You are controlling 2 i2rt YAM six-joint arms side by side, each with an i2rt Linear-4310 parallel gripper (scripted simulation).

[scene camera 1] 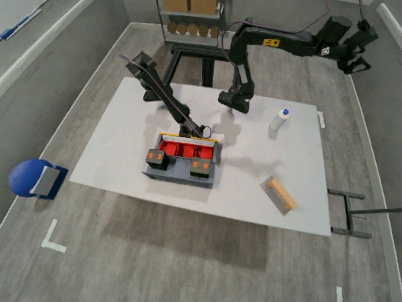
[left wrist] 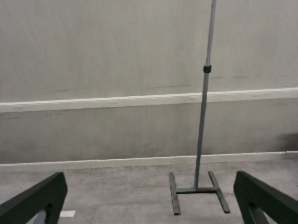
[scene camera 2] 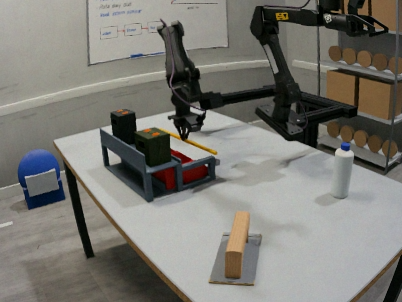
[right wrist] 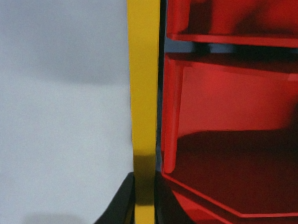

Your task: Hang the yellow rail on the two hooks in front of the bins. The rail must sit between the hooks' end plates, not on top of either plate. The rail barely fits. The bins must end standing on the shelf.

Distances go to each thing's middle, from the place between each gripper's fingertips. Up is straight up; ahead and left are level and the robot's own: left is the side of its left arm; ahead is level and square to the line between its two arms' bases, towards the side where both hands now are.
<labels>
Now: the blue-grey shelf (scene camera 2: 147, 189) 13 cm ahead of my right hand and 3 cm below it. Round my right hand: green box (scene camera 2: 154, 143) (20 cm ahead, 11 cm to the left, 5 cm above).
My left gripper (scene camera 1: 367, 59) is now 390 mm short of the green box, 600 mm to the left of it and 420 mm above it. Round my left hand: blue-grey shelf: 320 mm ahead, 710 mm to the right, 500 mm below.
</labels>
